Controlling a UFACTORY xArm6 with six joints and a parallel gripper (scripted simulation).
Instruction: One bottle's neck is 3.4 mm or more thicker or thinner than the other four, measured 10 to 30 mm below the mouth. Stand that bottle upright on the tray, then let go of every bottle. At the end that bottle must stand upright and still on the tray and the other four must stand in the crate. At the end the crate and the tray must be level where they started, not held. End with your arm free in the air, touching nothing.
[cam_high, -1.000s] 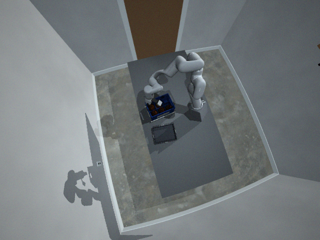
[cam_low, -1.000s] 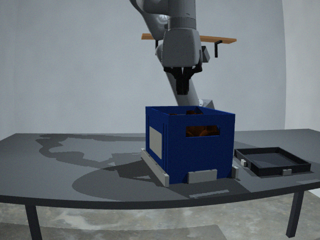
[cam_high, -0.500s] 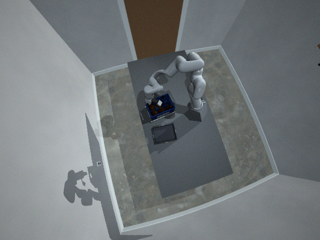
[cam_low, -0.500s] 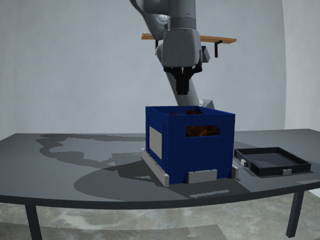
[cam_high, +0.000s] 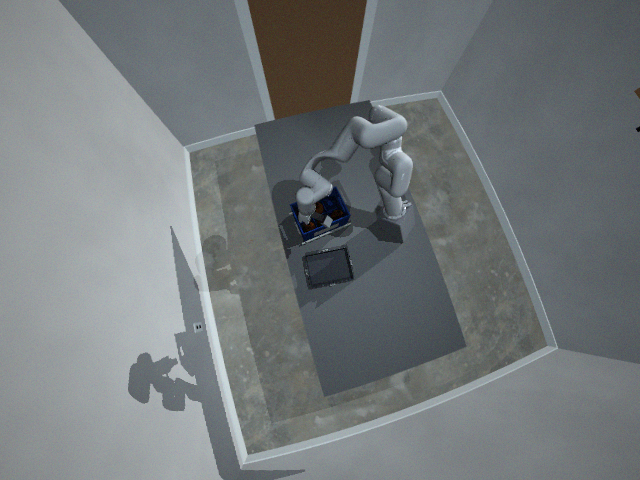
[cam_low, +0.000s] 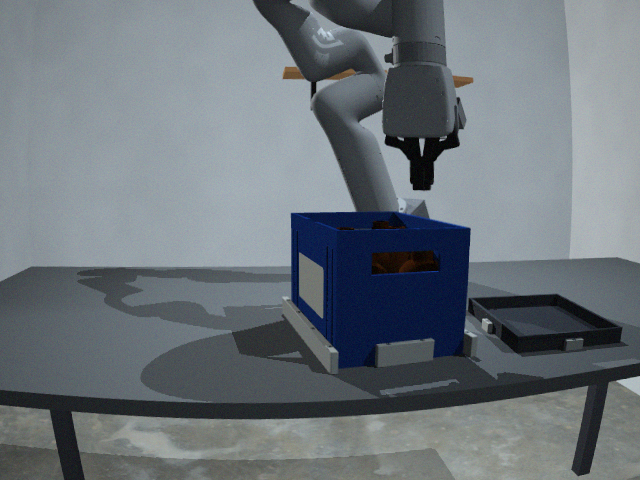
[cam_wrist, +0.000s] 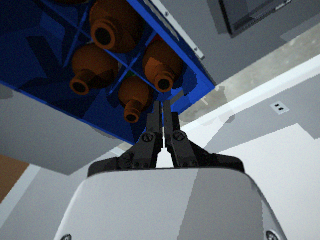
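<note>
The blue crate is 16 cm below my hand, 8 cm behind it and 6 cm to the right of it. Also, from my hand: bottle 15 cm below, 10 cm to the right, 7 cm behind; dark tray 24 cm to the left, 23 cm below, 6 cm behind.
</note>
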